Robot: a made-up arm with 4 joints.
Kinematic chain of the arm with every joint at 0, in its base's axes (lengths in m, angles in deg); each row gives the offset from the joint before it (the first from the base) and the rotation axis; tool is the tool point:
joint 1: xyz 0 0 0.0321 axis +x
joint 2: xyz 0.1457 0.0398 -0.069 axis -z
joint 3: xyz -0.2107 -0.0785 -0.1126 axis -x
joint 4: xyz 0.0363 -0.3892 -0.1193 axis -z
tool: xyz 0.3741 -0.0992 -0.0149
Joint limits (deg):
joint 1: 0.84..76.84
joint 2: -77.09..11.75
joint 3: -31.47..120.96
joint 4: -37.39..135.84
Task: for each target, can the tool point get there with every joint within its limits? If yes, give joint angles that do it. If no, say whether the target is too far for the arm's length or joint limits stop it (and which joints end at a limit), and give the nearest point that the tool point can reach.
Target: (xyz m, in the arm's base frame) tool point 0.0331 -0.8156 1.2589
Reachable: no: too far | nearest point 0.0827 -0.4362 0.5560 | short by 0.800 m
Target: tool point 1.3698 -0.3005 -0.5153
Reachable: no: too far | nearest point 0.9310 -0.2319 -0.3903 | short by 0.461 m
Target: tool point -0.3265 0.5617 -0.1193
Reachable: no: joint limits stop it (at a limit: joint 1, joint 2, joint 3, joint 4) | nearest point -0.4577 0.5033 -0.4424 | short by 0.354 m
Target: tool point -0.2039 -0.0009 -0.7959
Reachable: yes | joints 68.93 -2.11 1.51 107.12
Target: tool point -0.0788 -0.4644 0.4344
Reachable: yes | joints 31.15 -25.14 97.57 94.18
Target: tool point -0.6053 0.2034 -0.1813
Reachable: no: joint limits stop it (at a limit: joint 1, joint 2, joint 4) | nearest point -0.4891 0.1981 -0.5260 | short by 0.364 m
